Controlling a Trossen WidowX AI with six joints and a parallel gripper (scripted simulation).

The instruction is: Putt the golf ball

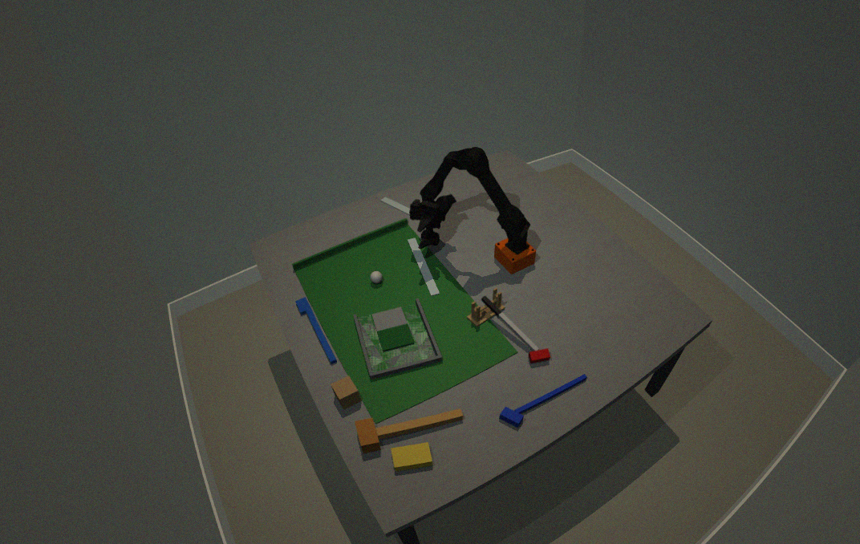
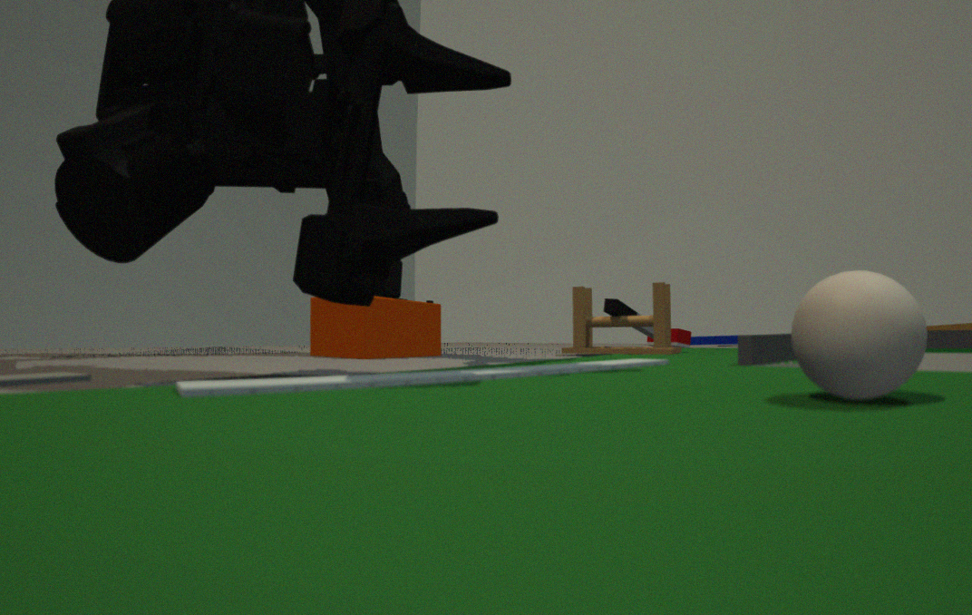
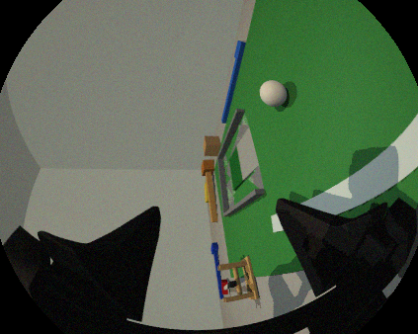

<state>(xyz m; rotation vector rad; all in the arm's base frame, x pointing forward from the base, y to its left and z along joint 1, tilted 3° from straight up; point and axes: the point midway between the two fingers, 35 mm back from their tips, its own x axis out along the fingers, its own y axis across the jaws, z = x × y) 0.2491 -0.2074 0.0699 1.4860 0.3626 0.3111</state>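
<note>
Now: gripper tip 30 cm to the right of the small wooden fence, 9 cm above it and 2 cm past it. From my gripper tip the other things lie so: white golf ball: 16 cm ahead, 11 cm below, 5 cm to the right; then brown block: 50 cm ahead, 28 cm to the left, 10 cm below; then red putter: 43 cm to the left, 10 cm below, 2 cm behind.
</note>
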